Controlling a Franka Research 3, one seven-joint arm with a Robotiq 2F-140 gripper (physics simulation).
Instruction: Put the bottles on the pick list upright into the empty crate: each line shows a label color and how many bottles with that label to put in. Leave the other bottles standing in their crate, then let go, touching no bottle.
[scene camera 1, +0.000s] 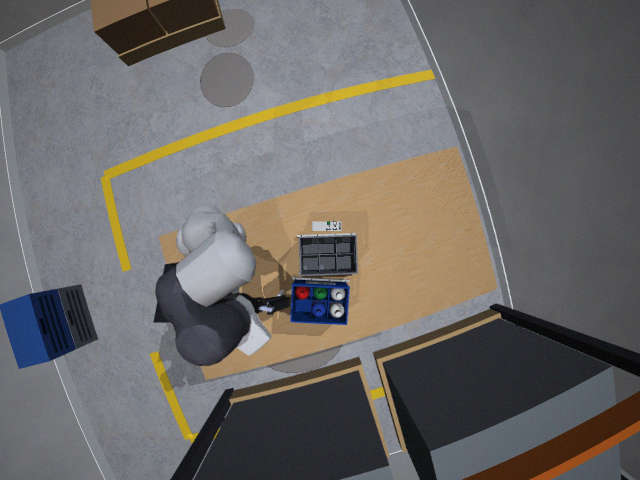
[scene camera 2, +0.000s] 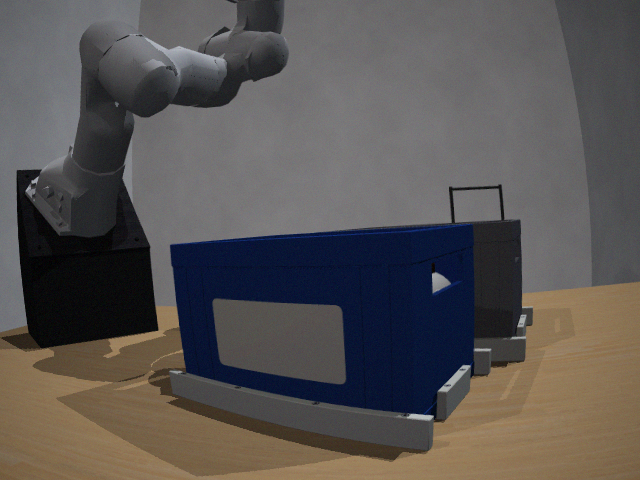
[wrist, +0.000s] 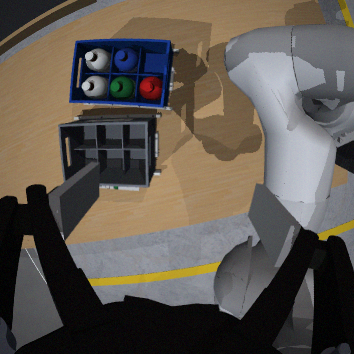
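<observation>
The blue crate (scene camera 1: 320, 322) (scene camera 2: 279, 281) (wrist: 125, 42) holds a red bottle (scene camera 1: 301, 293) (wrist: 151, 89), a green bottle (scene camera 1: 320, 292) (wrist: 123, 88), a blue bottle (scene camera 1: 318, 310) (wrist: 127, 61) and two white bottles (scene camera 1: 338, 294) (scene camera 1: 337, 310) (wrist: 97, 60) (wrist: 94, 87), all upright. The compartment beside the red and blue bottles is empty. The grey crate (scene camera 1: 356, 254) (scene camera 2: 497, 279) (wrist: 152, 150) has six compartments; no bottle shows in it. The pick list (scene camera 1: 326, 225) (wrist: 120, 188) lies beside it with a green mark; its text is too small to read. My gripper (wrist: 175, 190) is open and empty, high above the table.
Pale rails (scene camera 2: 299, 408) sit around the crates' bases on the wooden table (scene camera 1: 413, 222). The arm's black base block (scene camera 2: 93, 289) stands at the table's end. Dark-topped benches (scene camera 1: 305, 428) (scene camera 1: 485, 377) stand beyond the table's edge. A cart handle (scene camera 2: 475, 188) shows behind the grey crate.
</observation>
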